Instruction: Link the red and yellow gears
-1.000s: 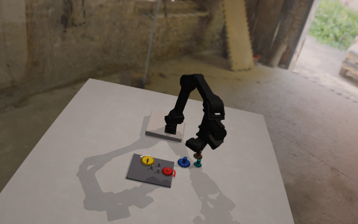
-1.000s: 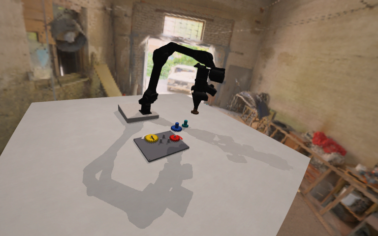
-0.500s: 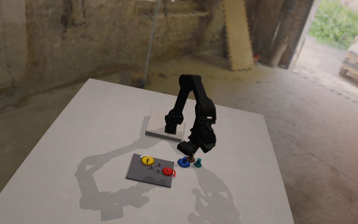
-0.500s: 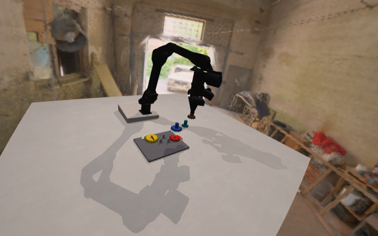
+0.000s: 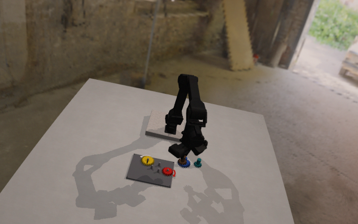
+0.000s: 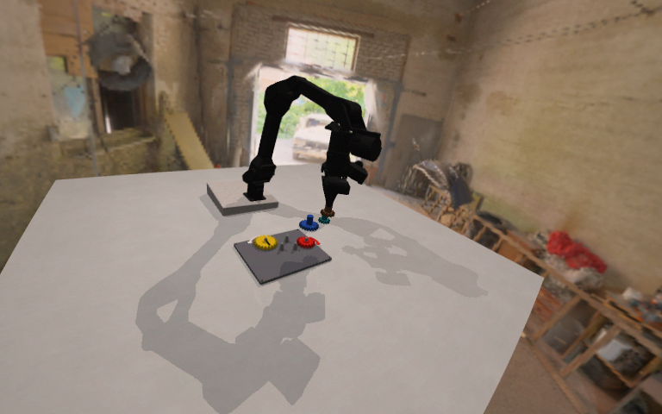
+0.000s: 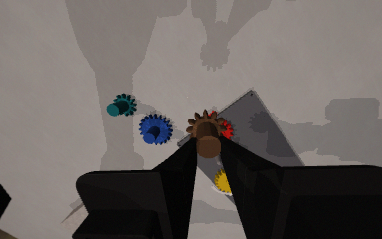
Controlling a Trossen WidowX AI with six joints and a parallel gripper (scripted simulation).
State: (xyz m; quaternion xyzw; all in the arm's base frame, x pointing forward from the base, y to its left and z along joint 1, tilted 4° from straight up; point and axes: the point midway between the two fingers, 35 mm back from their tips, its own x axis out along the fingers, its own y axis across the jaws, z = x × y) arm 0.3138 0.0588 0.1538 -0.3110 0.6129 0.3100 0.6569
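Right now my gripper tip is 1 cm past the red gear, 5 cm to the left of it and 11 cm above it. From my gripper tip the other things lie so: brown gear 1 cm below; red arrow 1 cm behind, 2 cm to the right, 12 cm below; blue gear 10 cm behind, 3 cm to the left, 11 cm below.
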